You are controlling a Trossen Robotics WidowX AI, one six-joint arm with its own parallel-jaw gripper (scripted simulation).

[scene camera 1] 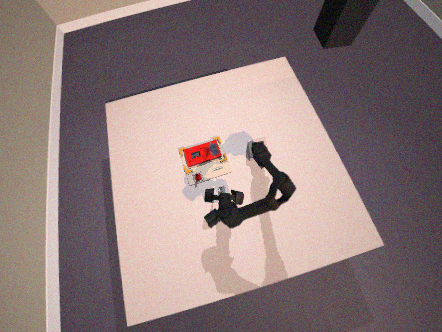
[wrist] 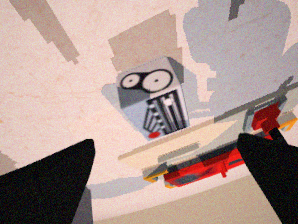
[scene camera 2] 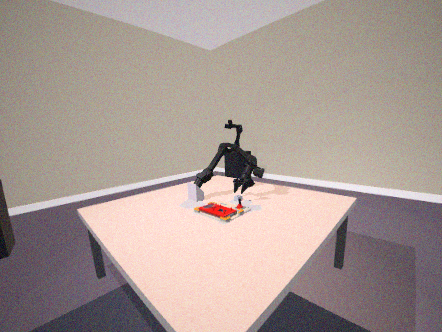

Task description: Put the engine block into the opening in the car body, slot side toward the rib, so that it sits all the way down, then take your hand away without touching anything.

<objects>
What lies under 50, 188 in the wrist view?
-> My gripper.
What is my gripper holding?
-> Nothing.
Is my gripper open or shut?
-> Open.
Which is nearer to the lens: the red car body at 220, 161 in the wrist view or the engine block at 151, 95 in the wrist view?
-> The engine block.
</objects>
